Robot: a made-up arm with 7 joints.
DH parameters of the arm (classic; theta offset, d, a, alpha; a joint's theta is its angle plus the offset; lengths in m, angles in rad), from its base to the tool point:
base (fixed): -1.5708 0.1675 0 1.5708
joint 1: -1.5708 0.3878 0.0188 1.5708
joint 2: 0 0.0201 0.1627 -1.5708
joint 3: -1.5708 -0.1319 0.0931 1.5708
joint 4: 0 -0.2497 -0.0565 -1.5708
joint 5: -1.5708 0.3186 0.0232 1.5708
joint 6: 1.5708 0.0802 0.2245 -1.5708
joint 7: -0.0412 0 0.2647 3.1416
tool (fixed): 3.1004 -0.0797 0 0
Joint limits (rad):
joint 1: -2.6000..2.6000
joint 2: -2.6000..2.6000
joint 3: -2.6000..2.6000
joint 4: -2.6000..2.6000
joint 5: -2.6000..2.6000
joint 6: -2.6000..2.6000
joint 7: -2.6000..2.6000
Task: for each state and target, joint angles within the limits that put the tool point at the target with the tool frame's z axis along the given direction. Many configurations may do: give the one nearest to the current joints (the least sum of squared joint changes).
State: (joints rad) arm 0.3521 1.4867 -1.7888 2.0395 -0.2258 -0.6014 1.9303
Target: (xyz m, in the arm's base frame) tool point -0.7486 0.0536 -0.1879 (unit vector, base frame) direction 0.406 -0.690 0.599
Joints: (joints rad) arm 0.9703 1.3323 -2.0098 1.5196 -0.4097 -0.7741 2.2292
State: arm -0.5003 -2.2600 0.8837 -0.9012 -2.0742 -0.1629 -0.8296
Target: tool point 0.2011 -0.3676 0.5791 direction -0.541 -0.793 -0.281
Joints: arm -0.0777 -2.6000 1.3036 -0.3227 -2.4759 -0.5743 -1.8341
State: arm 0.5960 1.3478 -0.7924 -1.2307 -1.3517 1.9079 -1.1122
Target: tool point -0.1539 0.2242 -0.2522 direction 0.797 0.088 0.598
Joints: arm 0.3951 1.2704 -1.3960 -0.7739 -2.2130 2.1132 -0.7412
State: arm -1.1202 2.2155 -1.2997 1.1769 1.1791 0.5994 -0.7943
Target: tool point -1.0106 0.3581 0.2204 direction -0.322 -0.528 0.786
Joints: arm -0.7954 1.8661 -2.1494 1.1939 1.2807 0.9959 -1.1556
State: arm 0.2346 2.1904 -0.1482 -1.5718 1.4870 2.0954 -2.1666
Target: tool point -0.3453 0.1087 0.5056 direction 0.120 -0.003 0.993
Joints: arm -0.3199 2.5717 0.1696 -1.3319 0.6350 2.5469 -1.9696
